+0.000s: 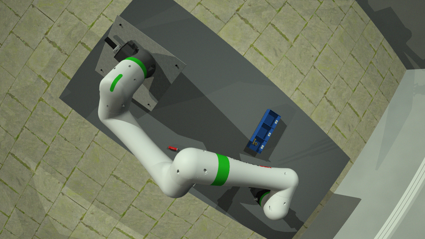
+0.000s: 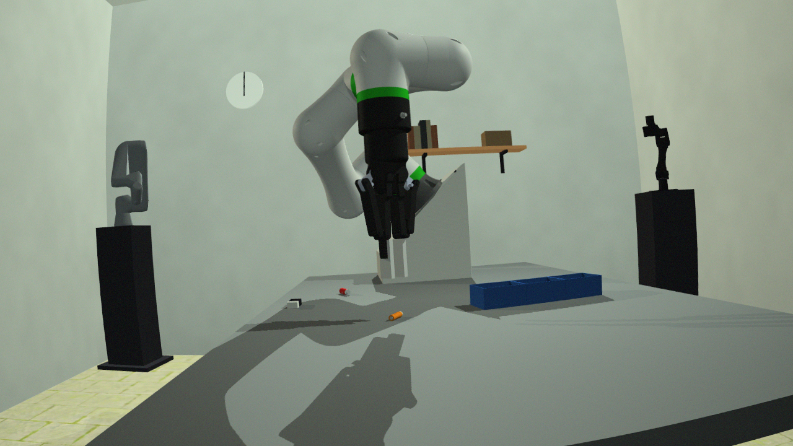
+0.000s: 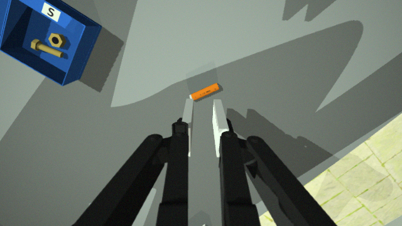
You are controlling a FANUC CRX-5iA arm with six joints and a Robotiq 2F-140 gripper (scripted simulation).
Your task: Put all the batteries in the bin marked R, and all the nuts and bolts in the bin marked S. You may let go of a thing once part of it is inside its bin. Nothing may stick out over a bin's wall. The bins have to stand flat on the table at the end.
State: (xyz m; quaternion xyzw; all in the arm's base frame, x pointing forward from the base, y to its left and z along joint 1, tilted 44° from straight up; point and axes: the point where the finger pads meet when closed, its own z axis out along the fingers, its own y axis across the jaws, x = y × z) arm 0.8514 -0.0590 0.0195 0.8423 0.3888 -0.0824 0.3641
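Right now the orange battery is 100 mm below my hand. Also, from my hand: yellow bolt: 110 mm behind, 190 mm to the left, 90 mm below; then blue three-compartment bin: 110 mm behind, 270 mm to the left, 90 mm below; then brass nut: 90 mm behind, 180 mm to the left, 90 mm below.
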